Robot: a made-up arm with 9 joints. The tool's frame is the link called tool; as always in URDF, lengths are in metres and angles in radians. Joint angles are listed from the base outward. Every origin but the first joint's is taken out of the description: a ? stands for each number. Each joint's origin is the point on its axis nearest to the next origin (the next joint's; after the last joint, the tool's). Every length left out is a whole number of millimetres.
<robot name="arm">
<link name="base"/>
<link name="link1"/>
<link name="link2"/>
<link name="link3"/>
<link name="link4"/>
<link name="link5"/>
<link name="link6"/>
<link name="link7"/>
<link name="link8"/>
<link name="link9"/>
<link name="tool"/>
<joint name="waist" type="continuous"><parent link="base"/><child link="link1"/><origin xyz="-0.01 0 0.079" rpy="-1.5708 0 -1.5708"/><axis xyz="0 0 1"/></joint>
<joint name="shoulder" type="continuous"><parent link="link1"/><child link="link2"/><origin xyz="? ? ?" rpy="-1.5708 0 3.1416"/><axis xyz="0 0 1"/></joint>
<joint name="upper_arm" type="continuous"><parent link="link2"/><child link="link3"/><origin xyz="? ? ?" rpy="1.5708 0 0"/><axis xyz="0 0 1"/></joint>
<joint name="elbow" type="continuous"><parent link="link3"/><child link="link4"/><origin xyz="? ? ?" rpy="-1.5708 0 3.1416"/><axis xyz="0 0 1"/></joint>
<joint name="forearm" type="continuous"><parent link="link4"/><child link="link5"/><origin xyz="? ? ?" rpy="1.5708 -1.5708 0"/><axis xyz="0 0 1"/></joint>
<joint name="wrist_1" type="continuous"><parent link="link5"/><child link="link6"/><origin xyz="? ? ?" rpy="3.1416 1.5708 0"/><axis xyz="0 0 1"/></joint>
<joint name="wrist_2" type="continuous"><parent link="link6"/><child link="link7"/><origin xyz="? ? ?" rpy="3.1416 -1.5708 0"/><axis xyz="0 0 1"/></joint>
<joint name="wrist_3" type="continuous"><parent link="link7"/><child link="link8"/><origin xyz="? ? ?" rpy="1.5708 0 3.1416"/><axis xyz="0 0 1"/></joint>
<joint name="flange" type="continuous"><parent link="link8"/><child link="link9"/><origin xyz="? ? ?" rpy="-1.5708 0 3.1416"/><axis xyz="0 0 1"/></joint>
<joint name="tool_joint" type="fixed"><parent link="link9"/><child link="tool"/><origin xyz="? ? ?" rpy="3.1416 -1.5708 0"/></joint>
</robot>
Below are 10 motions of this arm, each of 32 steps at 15 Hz.
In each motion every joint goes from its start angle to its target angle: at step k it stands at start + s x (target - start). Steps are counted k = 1, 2, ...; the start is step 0. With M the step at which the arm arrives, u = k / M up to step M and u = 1 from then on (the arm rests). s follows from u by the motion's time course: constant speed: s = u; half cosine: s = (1 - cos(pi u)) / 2; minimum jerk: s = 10 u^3 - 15 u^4 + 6 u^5.
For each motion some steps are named. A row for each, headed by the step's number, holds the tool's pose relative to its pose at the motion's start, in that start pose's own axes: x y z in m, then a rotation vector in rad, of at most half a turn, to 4 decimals.
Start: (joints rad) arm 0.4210 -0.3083 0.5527 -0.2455 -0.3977 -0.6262 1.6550 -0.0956 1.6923
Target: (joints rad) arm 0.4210 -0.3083 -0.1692 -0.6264 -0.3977 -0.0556 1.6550 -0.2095 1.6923
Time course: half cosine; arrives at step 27
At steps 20, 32:
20: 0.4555 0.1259 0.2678 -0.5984 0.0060 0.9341
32: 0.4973 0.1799 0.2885 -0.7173 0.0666 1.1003

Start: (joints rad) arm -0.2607 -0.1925 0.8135 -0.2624 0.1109 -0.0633 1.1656 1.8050 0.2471
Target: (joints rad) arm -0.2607 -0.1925 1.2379 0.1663 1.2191 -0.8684 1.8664 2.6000 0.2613
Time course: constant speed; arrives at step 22
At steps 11, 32:
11: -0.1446 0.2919 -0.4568 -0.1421 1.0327 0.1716
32: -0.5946 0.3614 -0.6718 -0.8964 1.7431 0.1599

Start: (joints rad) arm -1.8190 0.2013 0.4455 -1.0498 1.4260 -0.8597 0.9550 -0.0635 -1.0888
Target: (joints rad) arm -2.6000 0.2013 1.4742 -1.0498 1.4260 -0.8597 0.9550 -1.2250 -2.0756
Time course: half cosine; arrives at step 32
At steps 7, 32:
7: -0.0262 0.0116 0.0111 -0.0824 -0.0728 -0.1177
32: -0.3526 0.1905 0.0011 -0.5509 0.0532 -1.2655

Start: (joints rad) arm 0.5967 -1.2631 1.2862 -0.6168 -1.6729 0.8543 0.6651 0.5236 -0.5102
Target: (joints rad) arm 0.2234 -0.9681 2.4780 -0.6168 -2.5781 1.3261 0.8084 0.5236 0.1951
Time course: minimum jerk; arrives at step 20
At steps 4, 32:
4: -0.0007 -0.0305 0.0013 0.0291 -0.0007 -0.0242
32: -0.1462 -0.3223 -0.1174 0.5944 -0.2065 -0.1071

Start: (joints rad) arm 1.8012 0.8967 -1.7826 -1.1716 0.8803 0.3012 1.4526 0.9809 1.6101
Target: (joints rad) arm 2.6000 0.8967 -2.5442 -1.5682 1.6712 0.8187 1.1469 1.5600 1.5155
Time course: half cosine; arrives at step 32
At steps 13, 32:
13: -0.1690 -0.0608 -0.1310 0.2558 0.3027 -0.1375
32: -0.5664 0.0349 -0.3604 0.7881 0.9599 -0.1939

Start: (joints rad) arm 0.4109 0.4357 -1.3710 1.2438 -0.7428 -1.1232 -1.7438 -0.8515 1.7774
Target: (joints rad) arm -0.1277 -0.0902 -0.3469 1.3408 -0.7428 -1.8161 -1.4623 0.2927 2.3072
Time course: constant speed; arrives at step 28
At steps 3, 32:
3: 0.0025 0.0161 -0.0463 0.0015 0.0561 -0.1145
32: -0.2024 0.2192 -0.3298 -0.3530 0.2247 -0.6682

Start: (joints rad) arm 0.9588 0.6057 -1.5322 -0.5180 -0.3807 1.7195 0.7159 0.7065 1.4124
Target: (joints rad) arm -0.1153 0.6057 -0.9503 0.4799 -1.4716 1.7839 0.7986 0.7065 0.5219
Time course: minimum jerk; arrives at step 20
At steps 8, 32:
8: 0.0236 0.0098 -0.0635 -0.3070 0.3623 -0.2432
32: -0.0119 0.1835 -0.4051 -0.7626 1.4613 -0.1889

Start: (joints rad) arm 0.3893 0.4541 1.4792 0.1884 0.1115 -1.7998 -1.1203 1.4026 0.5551
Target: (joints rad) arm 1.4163 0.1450 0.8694 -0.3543 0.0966 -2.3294 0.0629 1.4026 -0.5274
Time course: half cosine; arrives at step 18
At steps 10, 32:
10: 0.0079 -0.2696 -0.1076 -0.6676 0.1668 -0.6809
32: -0.0641 -0.3647 -0.2926 -1.0833 0.5343 -1.0958

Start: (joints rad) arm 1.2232 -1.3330 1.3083 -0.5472 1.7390 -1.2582 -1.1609 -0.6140 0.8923
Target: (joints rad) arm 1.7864 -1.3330 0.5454 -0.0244 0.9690 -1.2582 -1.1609 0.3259 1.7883
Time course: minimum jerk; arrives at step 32
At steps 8, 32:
8: 0.0063 0.0117 -0.0165 0.2205 0.0620 0.0397
32: -0.2996 0.2366 0.1935 1.3745 0.8058 0.6179

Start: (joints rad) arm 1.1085 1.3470 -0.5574 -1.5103 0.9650 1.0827 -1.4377 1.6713 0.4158
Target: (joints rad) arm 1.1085 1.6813 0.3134 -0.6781 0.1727 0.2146 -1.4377 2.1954 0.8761
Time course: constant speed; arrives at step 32
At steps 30, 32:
30: -0.3622 -0.0289 0.0762 0.3663 -0.7587 -0.5713
32: -0.3602 -0.0361 0.0990 0.3592 -0.8163 -0.5547

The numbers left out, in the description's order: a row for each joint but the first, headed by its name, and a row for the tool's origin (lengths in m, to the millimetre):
shoulder: -0.22 0.19 0
upper_arm: 0.162 -0.069 0
elbow: 0.081 -0.445 0
forearm: 0.114 0.228 0
wrist_1: 0.085 -0.039 0
wrist_2: -0.113 0.266 0
wrist_3: -0.044 0.065 0
flange: -0.035 -0.173 0
tool: 0.035 0.205 0

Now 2 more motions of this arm.
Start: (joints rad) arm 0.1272 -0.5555 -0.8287 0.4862 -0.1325 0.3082 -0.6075 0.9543 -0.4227
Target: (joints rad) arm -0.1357 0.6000 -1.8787 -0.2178 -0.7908 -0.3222 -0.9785 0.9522 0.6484
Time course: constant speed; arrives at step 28
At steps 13, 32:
13: -0.2556 -0.2155 0.4312 -0.2803 -0.4102 -0.3209
32: -0.6701 0.0727 0.6383 -0.6808 -1.2231 -0.2620

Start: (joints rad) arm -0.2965 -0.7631 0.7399 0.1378 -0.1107 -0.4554 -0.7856 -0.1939 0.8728
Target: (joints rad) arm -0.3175 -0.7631 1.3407 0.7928 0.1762 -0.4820 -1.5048 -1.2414 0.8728
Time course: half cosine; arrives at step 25
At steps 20, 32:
20: -0.6292 0.0343 -0.2132 0.4762 -1.7923 -0.0721
32: -0.7012 0.0677 -0.2597 0.4336 -2.0005 -0.1098

